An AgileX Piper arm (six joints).
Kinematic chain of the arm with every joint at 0, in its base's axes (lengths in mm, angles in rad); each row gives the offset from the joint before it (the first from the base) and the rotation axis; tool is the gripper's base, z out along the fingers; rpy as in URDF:
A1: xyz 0 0 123 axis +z
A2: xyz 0 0 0 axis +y
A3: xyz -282.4 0 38.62 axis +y
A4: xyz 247.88 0 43.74 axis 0.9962 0 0.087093
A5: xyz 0 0 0 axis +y
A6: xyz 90.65 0 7.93 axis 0.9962 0 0.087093
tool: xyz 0 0 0 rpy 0 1.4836 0
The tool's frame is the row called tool.
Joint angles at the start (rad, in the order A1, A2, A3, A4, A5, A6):
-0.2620, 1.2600, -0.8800, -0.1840, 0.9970, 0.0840
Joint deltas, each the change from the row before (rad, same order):
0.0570, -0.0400, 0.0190, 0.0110, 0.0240, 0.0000
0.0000, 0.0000, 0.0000, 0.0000, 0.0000, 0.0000
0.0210, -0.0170, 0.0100, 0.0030, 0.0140, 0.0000
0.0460, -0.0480, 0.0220, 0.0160, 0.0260, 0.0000
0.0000, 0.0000, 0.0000, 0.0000, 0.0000, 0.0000
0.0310, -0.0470, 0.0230, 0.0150, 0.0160, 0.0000
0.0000, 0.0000, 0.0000, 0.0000, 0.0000, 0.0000
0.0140, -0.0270, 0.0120, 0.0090, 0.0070, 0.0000
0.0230, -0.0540, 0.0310, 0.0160, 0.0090, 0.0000
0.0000, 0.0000, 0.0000, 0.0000, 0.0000, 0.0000
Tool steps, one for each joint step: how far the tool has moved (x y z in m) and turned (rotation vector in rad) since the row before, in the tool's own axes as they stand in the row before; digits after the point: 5 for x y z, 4 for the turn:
0.00866, 0.01187, -0.00742, -0.0230, -0.0045, -0.0450
0.00000, 0.00000, 0.00000, 0.0000, 0.0000, 0.0000
0.00445, 0.00419, -0.00243, -0.0072, 0.0043, -0.0174
0.01063, 0.00908, -0.00736, -0.0243, -0.0048, -0.0322
0.00000, 0.00000, 0.00000, 0.0000, 0.0000, 0.0000
0.01013, 0.00596, -0.00582, -0.0207, -0.0105, -0.0193
0.00000, 0.00000, 0.00000, 0.0000, 0.0000, 0.0000
0.00545, 0.00268, -0.00328, -0.0116, -0.0088, -0.0073
0.01187, 0.00429, -0.00434, -0.0208, -0.0149, -0.0120
0.00000, 0.00000, 0.00000, 0.0000, 0.0000, 0.0000

